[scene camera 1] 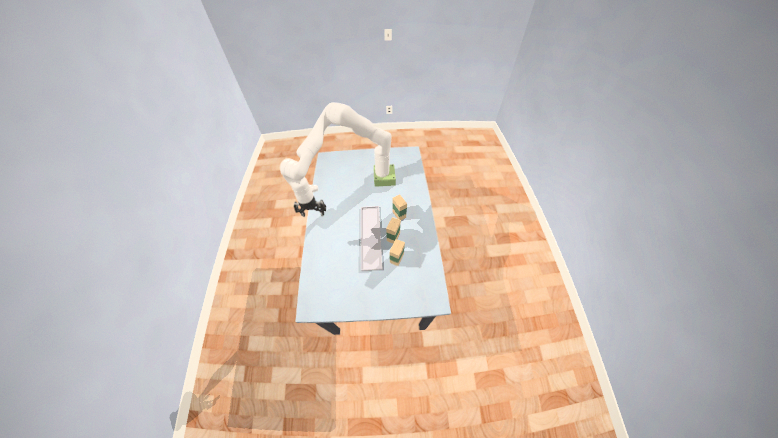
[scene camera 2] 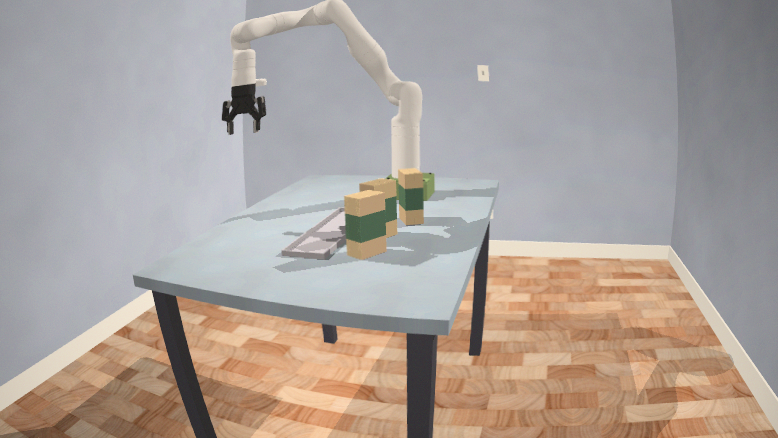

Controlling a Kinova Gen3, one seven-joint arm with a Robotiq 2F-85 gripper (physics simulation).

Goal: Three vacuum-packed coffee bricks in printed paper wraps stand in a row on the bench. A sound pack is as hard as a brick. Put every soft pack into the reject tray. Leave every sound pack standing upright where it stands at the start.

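Seen in the pictures: gripper, between the fingertips: (scene camera 1: 313,215) (scene camera 2: 243,133); arm's base, origin of its link: (scene camera 1: 382,172).
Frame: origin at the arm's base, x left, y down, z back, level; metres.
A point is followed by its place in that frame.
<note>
Three tan coffee bricks with green bands stand upright in a row on the bench. The far pack (scene camera 1: 399,206) {x 0.015, y -0.071, z -0.355 m} (scene camera 2: 411,198) {x 0.030, y -0.008, z -0.357 m} is nearest the robot base. The middle pack (scene camera 1: 393,230) {x -0.059, y -0.075, z -0.498 m} (scene camera 2: 390,209) {x -0.018, y -0.005, z -0.463 m} is partly hidden by the near one in scene camera 2. The near pack (scene camera 1: 396,251) {x -0.076, y -0.075, z -0.619 m} (scene camera 2: 365,225) {x -0.062, y -0.012, z -0.630 m} stands at the front end of the row. The shallow reject tray (scene camera 1: 371,269) {x -0.215, y 0.052, z -0.629 m} (scene camera 2: 304,253) {x -0.208, y 0.054, z -0.631 m} lies beside the row, with no pack in it. My gripper (scene camera 1: 310,213) {x -0.433, y -0.218, z -0.400 m} (scene camera 2: 242,131) {x -0.433, y -0.218, z -0.400 m} is open and empty, high above the bench's left edge, apart from the packs and tray.
The light blue bench (scene camera 1: 337,293) {x -0.417, y 0.065, z -0.712 m} (scene camera 2: 272,288) {x -0.238, y 0.065, z -0.828 m} has dark legs. The arm's green base (scene camera 1: 384,180) {x -0.003, y 0.009, z -0.070 m} (scene camera 2: 429,185) {x 0.078, y 0.024, z -0.038 m} is fixed at the far end, behind the packs. The white arm arches high from it to the left. Shadows fall across the tray and around the packs.
</note>
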